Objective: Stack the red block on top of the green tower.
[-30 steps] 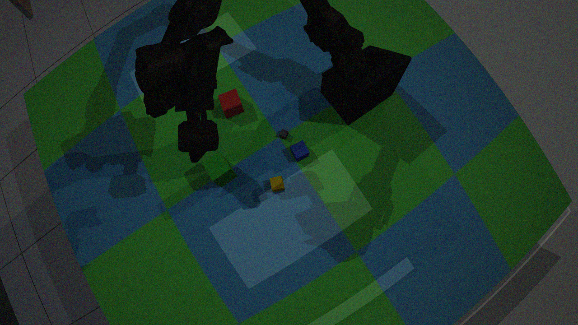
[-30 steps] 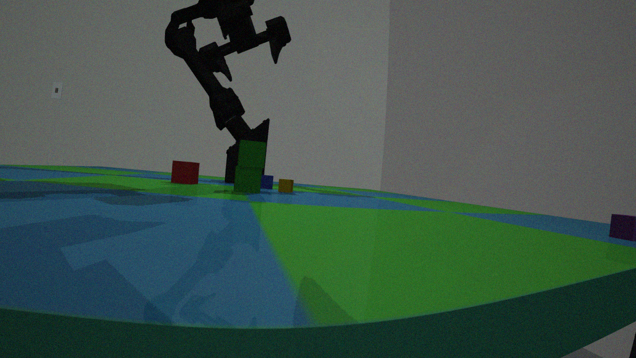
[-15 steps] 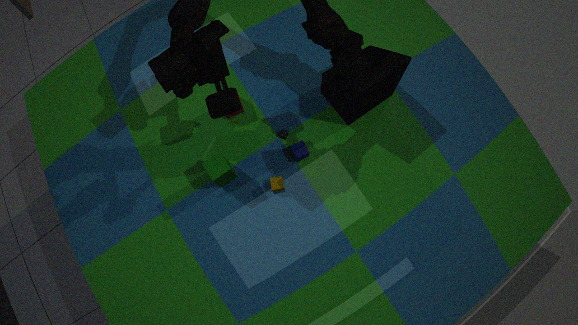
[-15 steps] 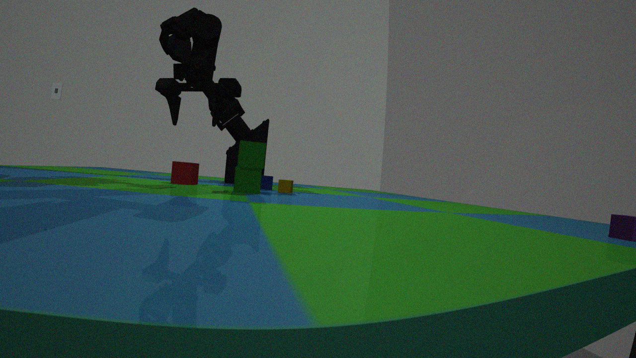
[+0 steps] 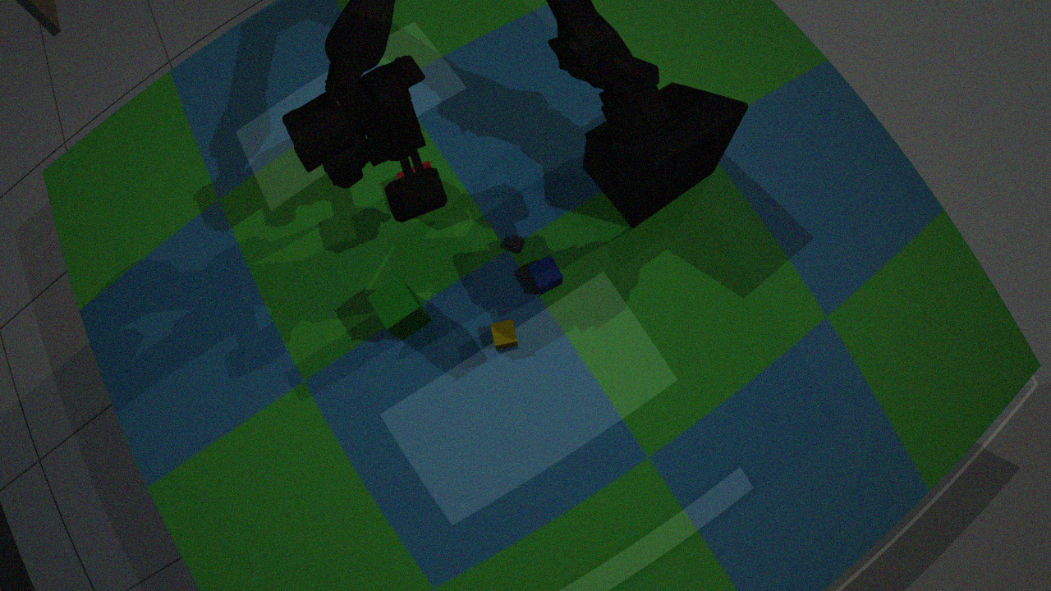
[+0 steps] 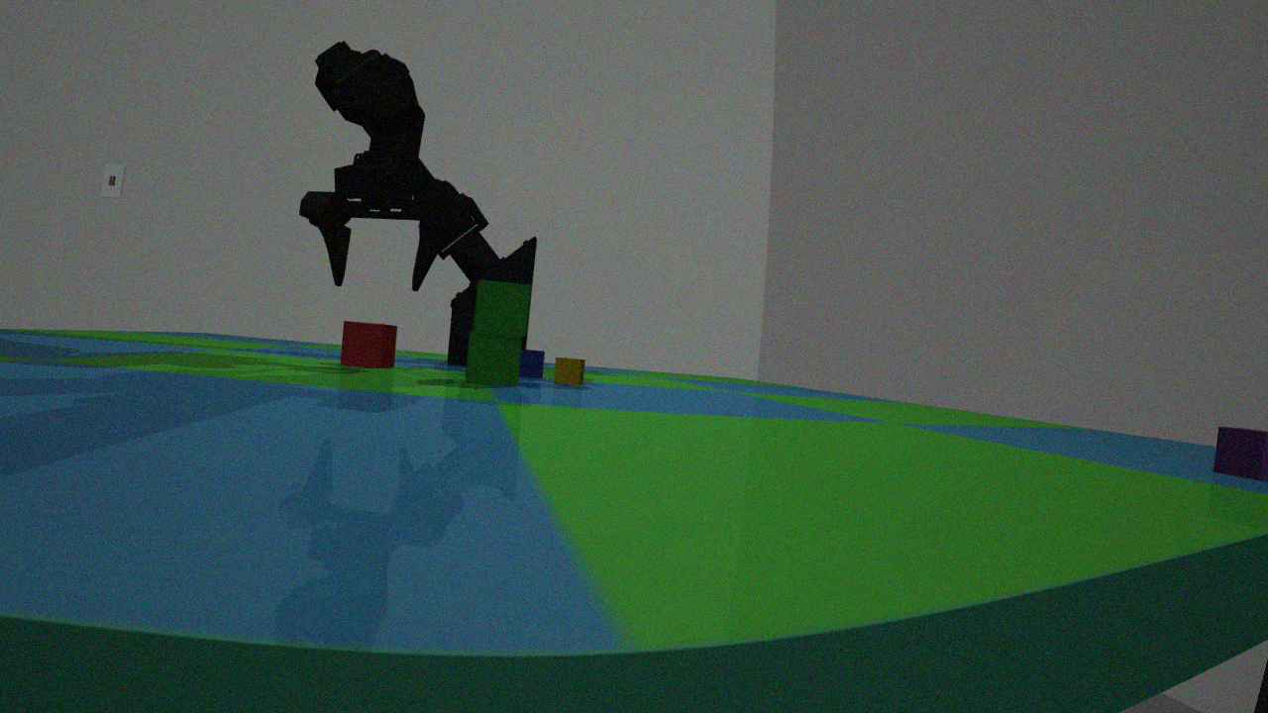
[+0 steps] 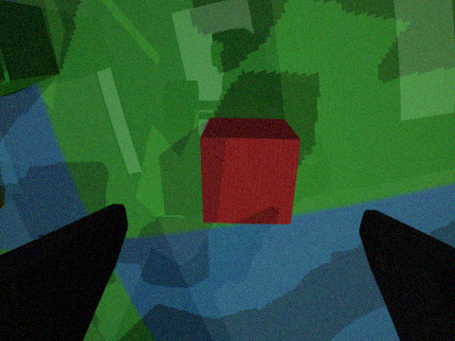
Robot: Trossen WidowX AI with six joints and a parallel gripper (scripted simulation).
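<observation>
The red block lies 60 mm below my gripper tip. Also, from my gripper tip: small dark block: 70 mm behind, 130 mm to the left, 80 mm below; then blue block: 70 mm behind, 190 mm to the left, 70 mm below; then yellow block: 10 mm ahead, 220 mm to the left, 70 mm below.
</observation>
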